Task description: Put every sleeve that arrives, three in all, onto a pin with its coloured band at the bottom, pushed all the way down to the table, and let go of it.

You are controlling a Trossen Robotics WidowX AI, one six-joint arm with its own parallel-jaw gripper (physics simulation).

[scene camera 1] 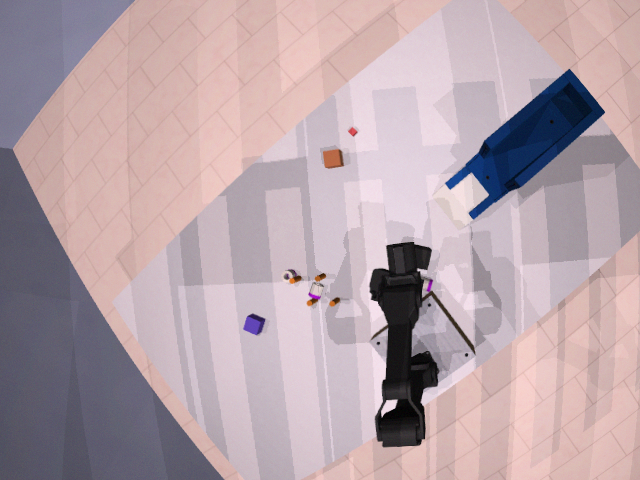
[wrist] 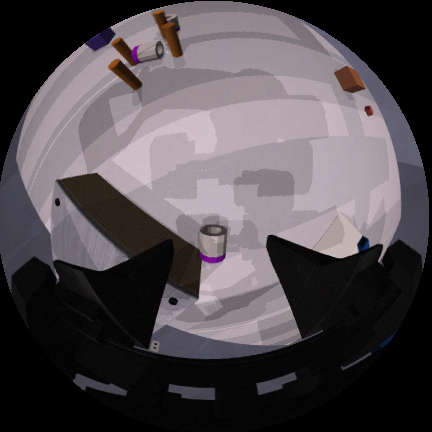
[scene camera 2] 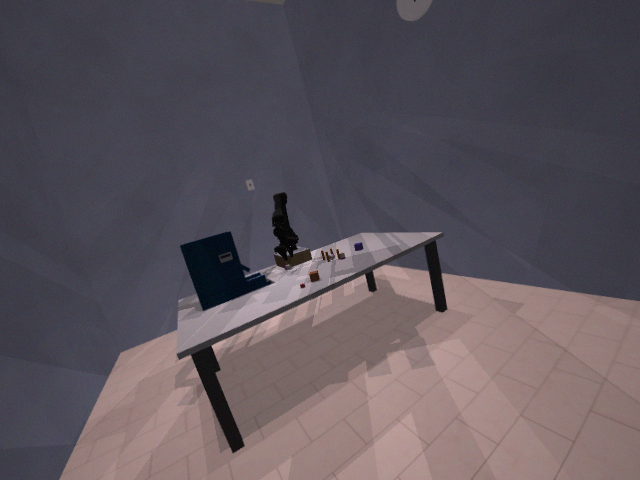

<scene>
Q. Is my gripper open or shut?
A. Open.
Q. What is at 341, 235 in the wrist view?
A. A white tray.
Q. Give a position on a white tray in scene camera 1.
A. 462, 198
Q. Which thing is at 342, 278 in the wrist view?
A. My gripper.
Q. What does my gripper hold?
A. Nothing.
</scene>
